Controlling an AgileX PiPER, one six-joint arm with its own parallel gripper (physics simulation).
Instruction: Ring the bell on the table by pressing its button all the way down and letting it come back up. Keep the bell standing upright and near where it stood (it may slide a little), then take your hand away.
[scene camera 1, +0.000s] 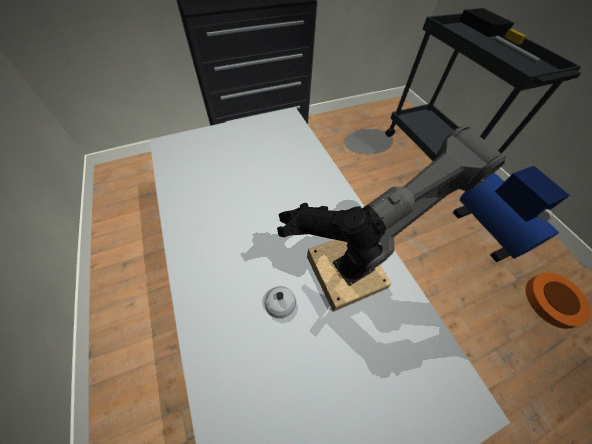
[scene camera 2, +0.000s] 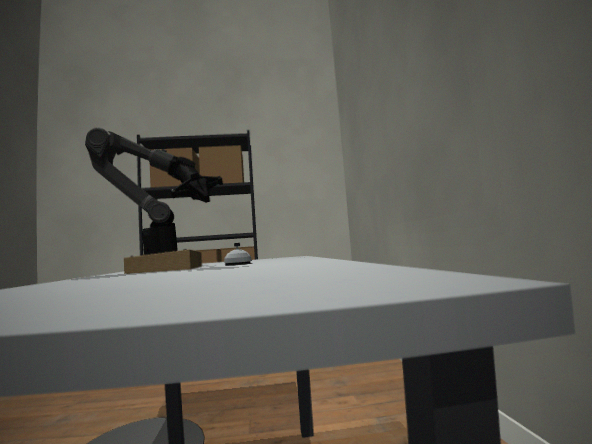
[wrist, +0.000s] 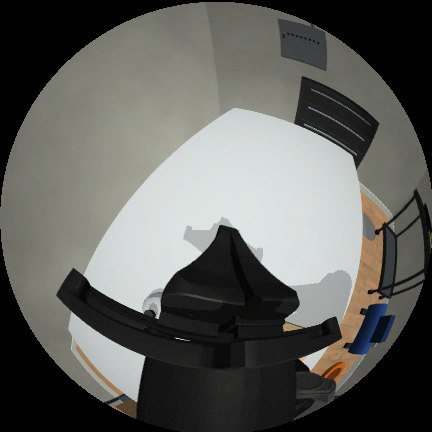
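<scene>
The bell (scene camera 1: 281, 306) (scene camera 2: 237, 258) (wrist: 151, 301) is a light grey dome with a small dark button (scene camera 1: 280, 295) (scene camera 2: 237, 244) on top. It stands upright on the pale table (scene camera 1: 225, 180) (scene camera 2: 310, 295) (wrist: 240, 165), beside the robot's wooden base block. In the wrist view it is partly hidden behind the gripper. The button is up, with a gap under its cap in scene view 2. My black gripper (scene camera 1: 285, 217) (scene camera 2: 205, 199) (wrist: 224, 237) is shut, its fingers together with nothing between them. It hangs well above the table, off to one side of the bell, and does not touch it.
The wooden base block (scene camera 1: 325, 275) (scene camera 2: 160, 262) carries the arm and stands close to the bell. A dark drawer cabinet (scene camera 1: 257, 45) (wrist: 332, 117) stands past the table's far end. A cart (scene camera 1: 475, 50), a blue seat (scene camera 1: 505, 215) and an orange ring (scene camera 1: 537, 305) are off the table's right side.
</scene>
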